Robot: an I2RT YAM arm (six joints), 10 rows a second.
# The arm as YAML. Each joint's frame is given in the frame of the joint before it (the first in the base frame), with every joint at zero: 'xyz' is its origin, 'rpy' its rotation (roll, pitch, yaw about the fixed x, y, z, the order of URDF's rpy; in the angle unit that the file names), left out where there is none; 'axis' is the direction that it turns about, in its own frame. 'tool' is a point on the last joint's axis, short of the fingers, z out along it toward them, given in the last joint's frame.
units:
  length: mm
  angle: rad
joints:
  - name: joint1
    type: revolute
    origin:
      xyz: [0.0, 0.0, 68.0]
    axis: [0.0, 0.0, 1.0]
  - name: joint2
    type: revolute
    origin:
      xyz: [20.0, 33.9, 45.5]
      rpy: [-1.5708, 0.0, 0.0]
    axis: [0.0, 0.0, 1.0]
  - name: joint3
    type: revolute
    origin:
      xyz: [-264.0, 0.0, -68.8]
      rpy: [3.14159, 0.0, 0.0]
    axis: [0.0, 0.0, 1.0]
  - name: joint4
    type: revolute
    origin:
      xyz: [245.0, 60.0, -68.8]
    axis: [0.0, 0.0, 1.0]
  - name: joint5
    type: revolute
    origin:
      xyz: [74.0, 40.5, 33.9]
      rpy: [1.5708, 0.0, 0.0]
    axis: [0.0, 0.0, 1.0]
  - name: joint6
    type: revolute
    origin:
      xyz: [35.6, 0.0, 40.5]
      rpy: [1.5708, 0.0, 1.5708]
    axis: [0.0, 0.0, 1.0]
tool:
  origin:
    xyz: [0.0, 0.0, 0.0]
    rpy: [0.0, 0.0, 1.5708]
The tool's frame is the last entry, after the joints.
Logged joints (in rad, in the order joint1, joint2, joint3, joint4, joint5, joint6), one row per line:
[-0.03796 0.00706 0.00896 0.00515 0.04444 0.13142]
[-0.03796 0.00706 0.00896 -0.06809 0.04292 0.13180]
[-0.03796 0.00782 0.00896 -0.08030 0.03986 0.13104]
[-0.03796 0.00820 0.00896 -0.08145 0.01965 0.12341]
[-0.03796 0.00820 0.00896 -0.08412 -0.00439 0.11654]
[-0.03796 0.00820 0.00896 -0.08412 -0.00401 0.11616]
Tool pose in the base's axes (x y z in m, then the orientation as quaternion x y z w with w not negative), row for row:
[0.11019 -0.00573 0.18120 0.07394 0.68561 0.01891 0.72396]
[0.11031 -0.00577 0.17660 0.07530 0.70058 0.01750 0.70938]
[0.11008 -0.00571 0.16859 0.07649 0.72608 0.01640 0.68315]
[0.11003 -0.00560 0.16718 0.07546 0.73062 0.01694 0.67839]
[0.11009 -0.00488 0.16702 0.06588 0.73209 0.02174 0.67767]
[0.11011 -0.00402 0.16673 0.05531 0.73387 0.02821 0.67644]
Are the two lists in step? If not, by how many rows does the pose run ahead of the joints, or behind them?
The pose runs 1 row behind the joints: the pose in row i belongs to the joints in row i - 1.
